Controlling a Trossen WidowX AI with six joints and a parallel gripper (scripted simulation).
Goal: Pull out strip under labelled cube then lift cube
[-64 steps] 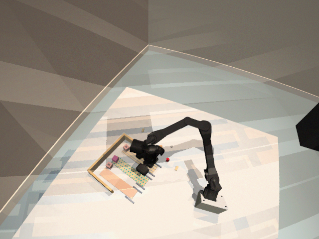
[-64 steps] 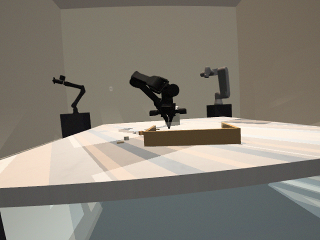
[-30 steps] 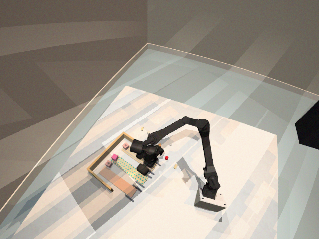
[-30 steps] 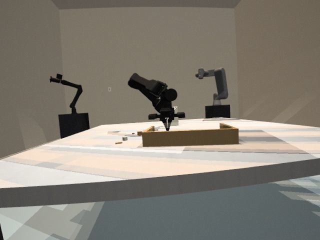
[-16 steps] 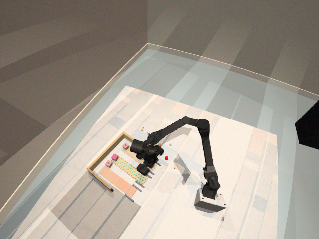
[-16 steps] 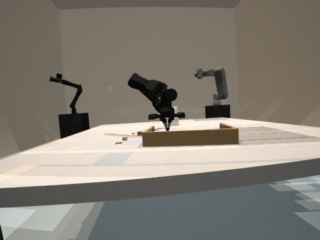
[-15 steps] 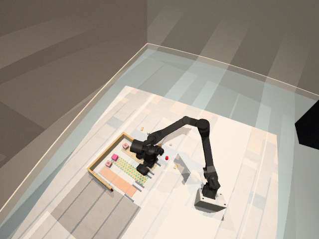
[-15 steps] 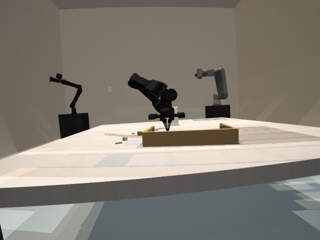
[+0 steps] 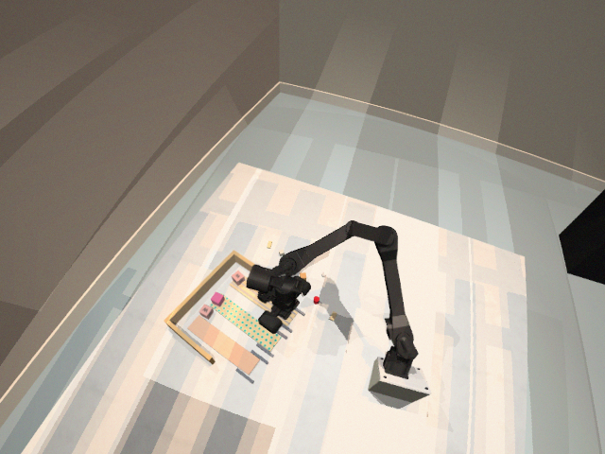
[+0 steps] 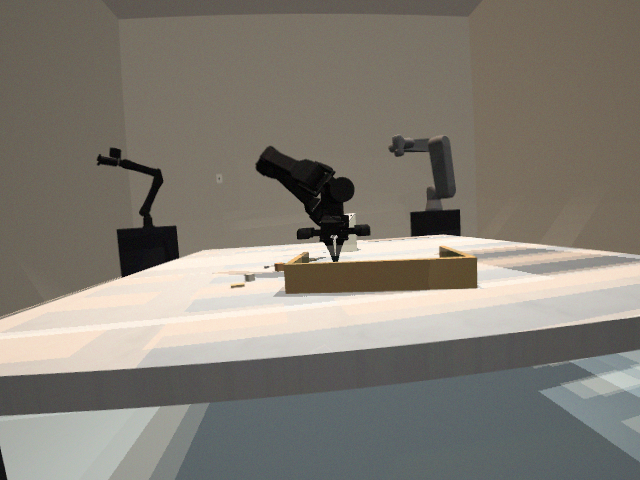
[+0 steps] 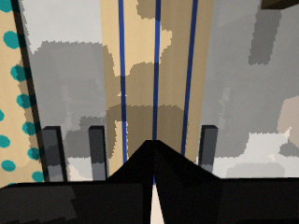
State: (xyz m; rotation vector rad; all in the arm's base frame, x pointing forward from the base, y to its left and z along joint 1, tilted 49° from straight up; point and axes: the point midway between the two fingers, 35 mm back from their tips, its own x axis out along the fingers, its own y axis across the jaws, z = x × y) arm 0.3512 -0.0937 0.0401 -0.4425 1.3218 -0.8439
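Right now my gripper tip is 90 mm short of the blue-lined strip and 30 mm to the left of it. Round my gripper tip: teal-dotted strip: 110 mm ahead, 70 mm to the left; orange strip: 160 mm to the left, 140 mm ahead.
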